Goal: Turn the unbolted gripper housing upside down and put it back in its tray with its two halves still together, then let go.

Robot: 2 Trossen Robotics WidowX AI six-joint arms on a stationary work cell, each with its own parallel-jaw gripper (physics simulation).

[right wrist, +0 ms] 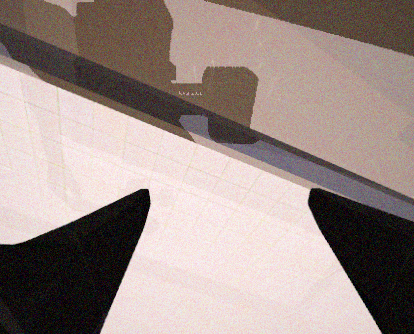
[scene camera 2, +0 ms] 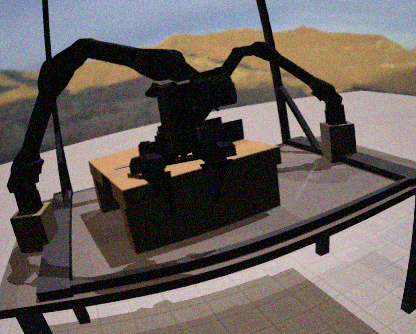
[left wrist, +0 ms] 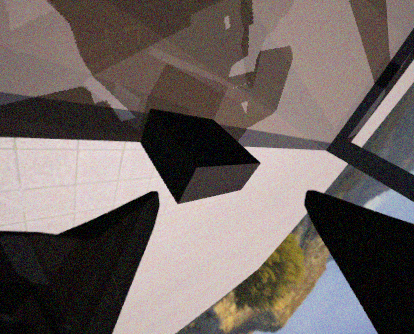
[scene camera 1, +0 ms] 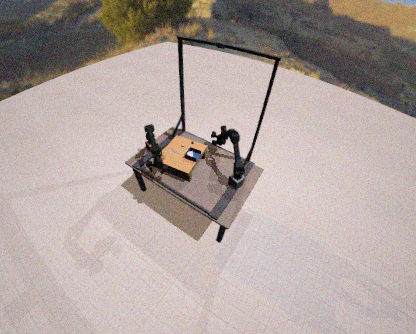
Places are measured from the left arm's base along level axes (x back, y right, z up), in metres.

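Pixels of known places: left gripper, between the fingertips: (left wrist: 231, 197) (scene camera 1: 214, 139); right gripper, between the fingertips: (right wrist: 228, 196) (scene camera 2: 194, 208) (scene camera 1: 156, 173); left arm's base, origin of its link: (scene camera 2: 336, 122) (scene camera 1: 237, 176); right arm's base, origin of its link: (scene camera 2: 30, 210).
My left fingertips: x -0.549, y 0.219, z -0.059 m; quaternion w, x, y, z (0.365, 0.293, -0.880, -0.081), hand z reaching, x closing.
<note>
For each thing: its middle in the pictures, then the offset to it from my left fingertips. "spot": a spot on its surface instead. Level surfaces: height alone.
- blue tray, middle of its body: (scene camera 2: 212, 131) (scene camera 1: 193, 154) dx +0.135, dy -0.394, dz +0.112 m
- dark box-shaped block, middle of its body: (left wrist: 199, 152) dx +0.016, dy -0.011, dz -0.027 m
- table, height of its surface: dz -0.059 m
- dark blue panel, a spot on its surface: (scene camera 2: 231, 130) spot: dx +0.180, dy -0.431, dz +0.114 m
- thin light rod, a spot on its surface: (scene camera 2: 121, 168) spot: dx -0.083, dy -0.526, dz +0.087 m
The blue tray (scene camera 1: 197, 156) sits on the wooden bench with a pale patch inside; the housing and its facing cannot be made out there. In the left wrist view a dark box-shaped block (left wrist: 192, 150) with a grey side shows beyond the open fingers; I cannot tell whether it is the housing. My left gripper (scene camera 1: 214, 135) (left wrist: 231, 197) is open with nothing between its fingers, above and to the right of the tray in scene camera 1. My right gripper (scene camera 2: 194, 200) (right wrist: 228, 196) is open and empty, hanging at the near side of the bench in scene camera 2.
The wooden bench (scene camera 1: 175, 162) (scene camera 2: 200, 205) stands on the table (scene camera 1: 200, 192). A dark blue panel (scene camera 2: 231, 130) rises behind the right gripper, possibly a tray wall. A thin light rod (scene camera 2: 121, 168) lies on the bench. A black frame (scene camera 1: 181, 85) stands at the table's back.
</note>
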